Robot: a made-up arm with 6 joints.
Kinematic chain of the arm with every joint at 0, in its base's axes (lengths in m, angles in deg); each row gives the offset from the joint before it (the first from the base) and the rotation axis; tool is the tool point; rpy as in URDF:
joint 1: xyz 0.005 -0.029 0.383 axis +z
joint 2: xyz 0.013 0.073 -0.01 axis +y
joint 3: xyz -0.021 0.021 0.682 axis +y
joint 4: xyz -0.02 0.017 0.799 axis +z
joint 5: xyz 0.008 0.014 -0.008 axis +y
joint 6: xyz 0.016 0 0.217 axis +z
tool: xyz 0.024 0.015 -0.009 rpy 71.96 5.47 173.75
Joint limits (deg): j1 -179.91..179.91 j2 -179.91..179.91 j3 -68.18..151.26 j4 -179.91..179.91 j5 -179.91..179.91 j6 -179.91..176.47
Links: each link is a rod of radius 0.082 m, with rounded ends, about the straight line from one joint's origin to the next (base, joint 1, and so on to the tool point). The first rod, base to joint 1, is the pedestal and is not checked.
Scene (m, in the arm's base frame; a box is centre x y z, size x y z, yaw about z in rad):
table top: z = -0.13
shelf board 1: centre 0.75 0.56 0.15 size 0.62 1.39 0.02 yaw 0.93
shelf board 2: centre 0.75 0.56 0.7 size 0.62 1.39 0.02 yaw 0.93
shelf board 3: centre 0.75 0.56 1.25 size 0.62 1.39 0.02 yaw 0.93
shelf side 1: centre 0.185 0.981 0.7 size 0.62 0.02 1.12 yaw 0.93
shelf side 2: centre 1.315 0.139 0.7 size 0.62 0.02 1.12 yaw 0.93
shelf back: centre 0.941 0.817 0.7 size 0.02 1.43 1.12 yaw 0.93
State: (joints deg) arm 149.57 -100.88 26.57 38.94 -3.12 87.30
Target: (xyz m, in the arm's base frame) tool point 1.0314 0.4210 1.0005
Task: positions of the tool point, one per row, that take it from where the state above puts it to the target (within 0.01 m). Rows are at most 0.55 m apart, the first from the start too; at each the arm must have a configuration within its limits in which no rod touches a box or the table.
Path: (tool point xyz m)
1: 1.0065 -1.2167 0.7744
2: 0.6072 -1.2986 1.0671
3: 0.2174 -1.2077 1.3131
4: -0.0877 -0.9700 1.4995
5: -0.2552 -0.6419 1.6181
6: -0.2648 -0.2974 1.6648
7: -0.1330 -0.0081 1.6405
8: 0.0930 0.1714 1.5506
9: 0.3486 0.2170 1.4047
10: 0.5673 0.1383 1.2161
11: 0.6983 -0.0257 1.0005
12: 0.8274 0.0849 1.0314
13: 0.9436 0.2348 1.0315
14: 1.0314 0.4209 1.0005

